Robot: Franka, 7 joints.
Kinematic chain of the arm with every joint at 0, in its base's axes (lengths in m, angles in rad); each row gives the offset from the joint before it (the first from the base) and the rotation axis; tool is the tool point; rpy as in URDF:
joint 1: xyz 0 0 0.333 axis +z
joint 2: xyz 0 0 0 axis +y
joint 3: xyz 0 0 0.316 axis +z
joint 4: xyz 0.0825 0 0 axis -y
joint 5: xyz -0.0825 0 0.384 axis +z
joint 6: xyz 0 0 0 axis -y
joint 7: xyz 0.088 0 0 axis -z
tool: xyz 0 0 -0.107 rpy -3.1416 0 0
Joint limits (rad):
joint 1: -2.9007..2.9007
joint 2: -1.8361..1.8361
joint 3: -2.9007..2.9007
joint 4: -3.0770..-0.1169
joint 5: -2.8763..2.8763
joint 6: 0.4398..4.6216
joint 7: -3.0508..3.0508
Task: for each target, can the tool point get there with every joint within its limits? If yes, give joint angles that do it. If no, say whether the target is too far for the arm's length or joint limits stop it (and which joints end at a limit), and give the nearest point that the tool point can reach.
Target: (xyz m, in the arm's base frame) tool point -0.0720 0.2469 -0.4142
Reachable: no: joint limits stop it (at a limit: joint 2) | nearest point -0.0727 0.2492 -0.3602 | short by 0.054 m
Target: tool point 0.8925 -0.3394 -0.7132
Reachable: no: too far | nearest point 0.5653 -0.2150 -0.2525 | short by 0.579 m
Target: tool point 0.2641 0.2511 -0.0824
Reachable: yes | joints 0.7713 0.9911 0.0934 -2.2579 -2.0110 1.9983 0.1110
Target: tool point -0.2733 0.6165 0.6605
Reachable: yes | joints -1.3724 -1.2052 -1.8171 -0.5303 2.2908 0.8548 1.7643
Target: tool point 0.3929 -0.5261 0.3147
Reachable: yes | joints -0.0766 0.7202 -1.0132 -1.9929 -0.2688 3.1700 2.2643
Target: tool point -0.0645 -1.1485 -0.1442
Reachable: no: too far | nearest point -0.0444 -0.7912 0.0043 | short by 0.387 m
